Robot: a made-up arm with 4 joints.
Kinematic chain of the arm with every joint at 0, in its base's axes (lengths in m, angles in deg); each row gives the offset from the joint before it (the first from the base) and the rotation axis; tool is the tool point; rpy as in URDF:
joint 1: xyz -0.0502 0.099 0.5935 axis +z
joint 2: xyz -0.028 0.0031 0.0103 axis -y
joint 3: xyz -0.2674 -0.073 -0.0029 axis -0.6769 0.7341 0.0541
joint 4: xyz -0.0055 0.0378 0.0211 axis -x
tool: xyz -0.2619 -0.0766 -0.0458 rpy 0 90 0
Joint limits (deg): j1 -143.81..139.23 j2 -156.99..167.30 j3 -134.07..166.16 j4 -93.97..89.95
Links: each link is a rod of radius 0.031 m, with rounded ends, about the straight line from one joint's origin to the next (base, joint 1, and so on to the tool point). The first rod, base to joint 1, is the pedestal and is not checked.
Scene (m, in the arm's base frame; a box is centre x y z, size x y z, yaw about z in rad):
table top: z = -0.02
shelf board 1: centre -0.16 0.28 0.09 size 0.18 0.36 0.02 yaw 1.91
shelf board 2: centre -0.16 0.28 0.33 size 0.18 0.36 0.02 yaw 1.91
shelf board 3: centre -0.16 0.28 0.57 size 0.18 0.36 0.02 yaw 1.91
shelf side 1: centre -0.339 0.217 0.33 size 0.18 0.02 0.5 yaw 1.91
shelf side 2: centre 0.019 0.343 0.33 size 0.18 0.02 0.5 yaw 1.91
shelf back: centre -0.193 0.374 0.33 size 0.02 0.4 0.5 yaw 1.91
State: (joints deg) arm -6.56 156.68 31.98 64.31
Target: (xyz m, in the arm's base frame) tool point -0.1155 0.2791 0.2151
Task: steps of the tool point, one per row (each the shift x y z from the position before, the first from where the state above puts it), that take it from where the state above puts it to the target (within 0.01 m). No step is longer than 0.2 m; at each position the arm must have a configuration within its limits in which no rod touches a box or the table.
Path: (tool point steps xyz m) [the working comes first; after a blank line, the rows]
Joints at the target: -46.89 102.09 78.08 83.90
Straight joint move there: clear.

1: -0.1450 0.0114 -0.0838
2: -0.1334 0.0648 -0.0296
3: -0.0906 0.1006 0.0197
4: -0.0319 0.1082 0.0566

